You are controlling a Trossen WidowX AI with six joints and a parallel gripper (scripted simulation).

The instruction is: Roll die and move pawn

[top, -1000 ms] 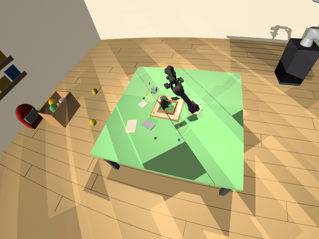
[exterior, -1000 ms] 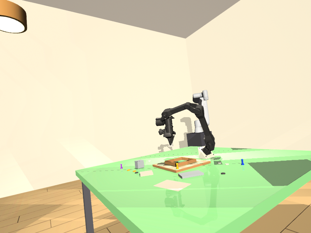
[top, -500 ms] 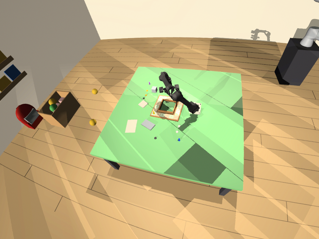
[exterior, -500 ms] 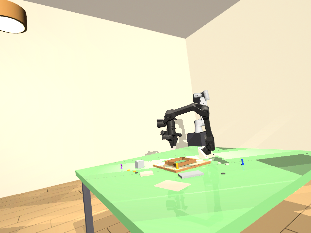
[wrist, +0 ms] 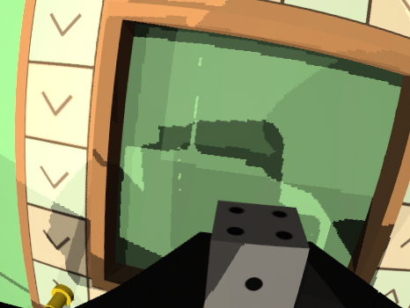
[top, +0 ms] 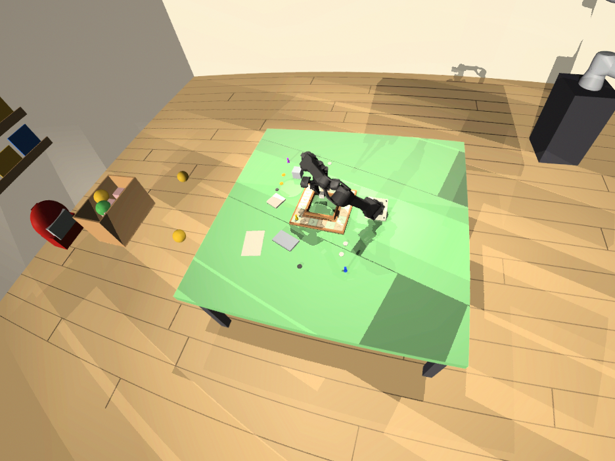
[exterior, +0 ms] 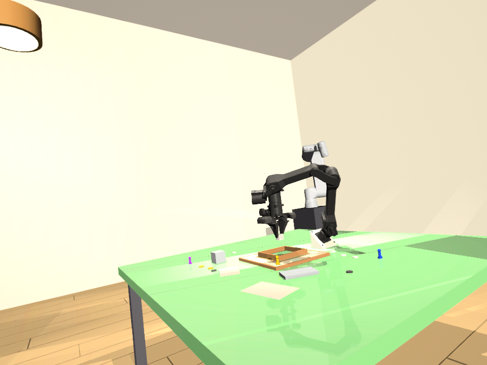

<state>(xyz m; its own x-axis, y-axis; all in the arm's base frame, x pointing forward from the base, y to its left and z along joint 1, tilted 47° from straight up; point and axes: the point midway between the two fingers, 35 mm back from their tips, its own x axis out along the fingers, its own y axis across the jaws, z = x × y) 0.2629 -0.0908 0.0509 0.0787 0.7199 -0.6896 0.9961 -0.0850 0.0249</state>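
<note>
Now: the yellow pawn 12 cm ahead of my gripper tip, 10 cm to the left of it and 6 cm below it. Round my gripper tip: small white block (27 cm ahead, 2 cm to the right, 9 cm below); then dice tray (1 cm to the left, 8 cm below); then white die (right at my gripper tip).
</note>
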